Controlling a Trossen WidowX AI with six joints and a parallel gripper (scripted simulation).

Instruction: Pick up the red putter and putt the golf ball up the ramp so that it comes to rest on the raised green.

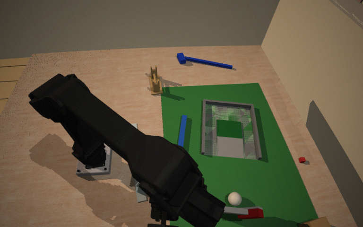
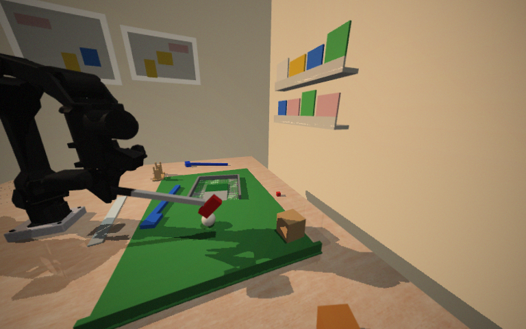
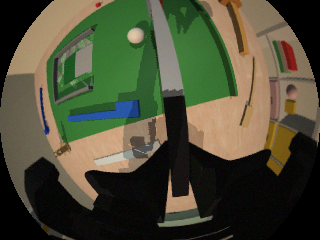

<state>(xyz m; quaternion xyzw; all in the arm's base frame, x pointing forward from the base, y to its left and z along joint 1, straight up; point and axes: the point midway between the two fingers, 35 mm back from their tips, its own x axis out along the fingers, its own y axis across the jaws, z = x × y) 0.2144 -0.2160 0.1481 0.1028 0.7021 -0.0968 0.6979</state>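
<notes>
Right now my gripper tip is 11 cm short of the red putter and 3 cm to the left of it. Also, from my gripper tip: white golf ball (22 cm ahead, 1 cm to the right, 12 cm below); then pale strip (8 cm behind, 20 cm to the left, 14 cm below); then wooden cube (43 cm ahead, 15 cm to the right, 11 cm below).
</notes>
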